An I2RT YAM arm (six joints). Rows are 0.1 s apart.
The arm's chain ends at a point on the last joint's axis. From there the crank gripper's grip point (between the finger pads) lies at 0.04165 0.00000 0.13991 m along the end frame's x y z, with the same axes.
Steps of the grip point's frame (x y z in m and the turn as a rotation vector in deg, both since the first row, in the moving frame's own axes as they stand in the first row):
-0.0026, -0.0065, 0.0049, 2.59, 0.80, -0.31
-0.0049, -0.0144, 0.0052, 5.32, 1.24, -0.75
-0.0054, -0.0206, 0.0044, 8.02, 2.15, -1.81
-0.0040, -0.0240, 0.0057, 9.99, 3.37, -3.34
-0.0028, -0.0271, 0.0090, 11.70, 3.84, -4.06
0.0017, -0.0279, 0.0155, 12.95, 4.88, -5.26
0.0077, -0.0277, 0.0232, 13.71, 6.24, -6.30
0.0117, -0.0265, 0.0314, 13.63, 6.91, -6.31
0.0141, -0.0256, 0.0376, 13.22, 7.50, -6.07
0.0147, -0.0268, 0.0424, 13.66, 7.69, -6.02
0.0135, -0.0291, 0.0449, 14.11, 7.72, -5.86
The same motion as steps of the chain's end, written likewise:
-0.0045, 0.0000, 0.0056, 2.59, 0.80, -0.31
-0.0078, -0.0009, 0.0068, 5.32, 1.24, -0.75
-0.0103, 0.0002, 0.0075, 8.02, 2.15, -1.81
-0.0113, 0.0027, 0.0107, 9.99, 3.37, -3.34
-0.0109, 0.0042, 0.0153, 11.70, 3.84, -4.06
-0.0083, 0.0073, 0.0235, 12.95, 4.88, -5.26
-0.0050, 0.0101, 0.0330, 13.71, 6.24, -6.30
-0.0026, 0.0112, 0.0418, 13.63, 6.91, -6.31
-0.0017, 0.0109, 0.0484, 13.22, 7.50, -6.07
-0.0015, 0.0107, 0.0536, 13.66, 7.69, -6.02
-0.0027, 0.0093, 0.0564, 14.11, 7.72, -5.86

